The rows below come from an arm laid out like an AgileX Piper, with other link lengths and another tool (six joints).
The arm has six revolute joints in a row. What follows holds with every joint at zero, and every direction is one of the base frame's.
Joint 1 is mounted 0.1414 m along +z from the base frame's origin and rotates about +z.
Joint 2 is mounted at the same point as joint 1 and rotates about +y.
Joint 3 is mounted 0.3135 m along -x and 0.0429 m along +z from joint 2 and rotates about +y.
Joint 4 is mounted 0.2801 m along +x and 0.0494 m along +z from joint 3 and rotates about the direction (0.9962, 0, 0.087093).
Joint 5 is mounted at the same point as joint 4 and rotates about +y.
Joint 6 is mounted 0.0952 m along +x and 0.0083 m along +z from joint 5 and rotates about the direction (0.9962, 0, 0.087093).
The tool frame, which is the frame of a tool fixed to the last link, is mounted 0.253 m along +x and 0.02 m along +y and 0.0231 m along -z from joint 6; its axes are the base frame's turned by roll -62.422, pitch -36.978 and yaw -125.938 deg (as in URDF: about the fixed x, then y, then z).
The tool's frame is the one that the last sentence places.
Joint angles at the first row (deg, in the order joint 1, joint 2, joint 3, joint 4, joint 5, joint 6):
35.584 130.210 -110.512 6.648 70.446 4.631
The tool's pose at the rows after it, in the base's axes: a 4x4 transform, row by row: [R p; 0 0 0 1], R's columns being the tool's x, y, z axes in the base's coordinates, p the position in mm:
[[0.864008, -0.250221, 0.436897, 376.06], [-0.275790, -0.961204, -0.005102, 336.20], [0.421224, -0.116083, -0.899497, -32.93], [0, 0, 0, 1]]
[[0.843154, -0.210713, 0.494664, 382.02], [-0.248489, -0.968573, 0.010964, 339.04], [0.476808, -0.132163, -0.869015, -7.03], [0, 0, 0, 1]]
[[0.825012, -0.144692, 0.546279, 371.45], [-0.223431, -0.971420, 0.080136, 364.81], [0.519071, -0.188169, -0.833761, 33.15], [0, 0, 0, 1]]
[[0.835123, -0.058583, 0.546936, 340.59], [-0.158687, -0.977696, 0.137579, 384.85], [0.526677, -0.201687, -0.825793, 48.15], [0, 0, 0, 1]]
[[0.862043, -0.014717, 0.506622, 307.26], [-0.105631, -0.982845, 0.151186, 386.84], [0.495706, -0.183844, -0.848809, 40.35], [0, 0, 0, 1]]
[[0.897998, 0.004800, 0.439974, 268.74], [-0.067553, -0.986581, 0.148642, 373.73], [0.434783, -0.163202, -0.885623, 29.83], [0, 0, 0, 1]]
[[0.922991, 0.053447, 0.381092, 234.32], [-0.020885, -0.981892, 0.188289, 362.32], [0.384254, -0.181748, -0.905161, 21.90], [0, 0, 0, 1]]
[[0.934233, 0.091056, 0.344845, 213.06], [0.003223, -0.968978, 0.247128, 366.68], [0.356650, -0.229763, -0.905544, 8.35], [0, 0, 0, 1]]
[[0.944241, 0.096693, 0.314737, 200.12], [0.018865, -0.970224, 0.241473, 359.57], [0.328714, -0.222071, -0.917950, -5.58], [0, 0, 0, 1]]
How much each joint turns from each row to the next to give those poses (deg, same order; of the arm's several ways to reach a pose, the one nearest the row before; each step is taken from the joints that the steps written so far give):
0.872 -1.197 0.630 -2.695 -0.102 0.000
1.367 -3.215 0.190 -2.270 0.000 0.000
3.144 -4.489 0.002 -0.258 -0.001 -0.115
3.841 -2.814 1.848 0.329 -0.001 -1.147
2.184 -1.331 3.615 1.168 0.000 -0.984
0.706 -2.350 6.092 2.513 0.001 -1.603
0.001 -3.470 7.755 3.736 -2.375 -4.632
0.115 -1.554 6.057 4.068 -4.632 -4.675
0.001 0.241 2.912 1.196 -1.272 -1.501

